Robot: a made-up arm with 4 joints.
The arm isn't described. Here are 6 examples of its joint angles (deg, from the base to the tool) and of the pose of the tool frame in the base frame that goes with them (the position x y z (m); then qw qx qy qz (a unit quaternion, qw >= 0)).
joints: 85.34 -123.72 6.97 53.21
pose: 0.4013 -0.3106 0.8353 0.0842 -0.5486 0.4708 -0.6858
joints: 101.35 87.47 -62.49 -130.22
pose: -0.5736 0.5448 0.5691 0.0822 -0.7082 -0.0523 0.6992
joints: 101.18 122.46 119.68 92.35
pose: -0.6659 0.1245 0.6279 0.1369 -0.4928 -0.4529 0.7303
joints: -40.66 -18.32 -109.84 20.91
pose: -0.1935 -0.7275 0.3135 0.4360 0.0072 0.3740 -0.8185
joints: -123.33 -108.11 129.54 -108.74
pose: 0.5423 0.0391 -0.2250 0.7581 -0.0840 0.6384 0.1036
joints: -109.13 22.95 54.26 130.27
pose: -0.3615 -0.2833 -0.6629 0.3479 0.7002 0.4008 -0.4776
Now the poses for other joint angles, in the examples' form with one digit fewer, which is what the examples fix.
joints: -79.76 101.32 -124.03 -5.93
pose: -0.508 0.330 -0.435 0.175 -0.718 -0.043 0.672
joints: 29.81 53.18 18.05 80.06
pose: -0.521 -0.468 0.699 0.800 0.026 -0.489 -0.346
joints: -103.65 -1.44 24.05 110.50
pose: -0.170 -0.436 -0.659 0.457 0.567 0.544 -0.416
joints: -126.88 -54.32 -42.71 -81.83
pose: 0.589 0.385 -0.596 0.238 0.818 -0.074 0.518
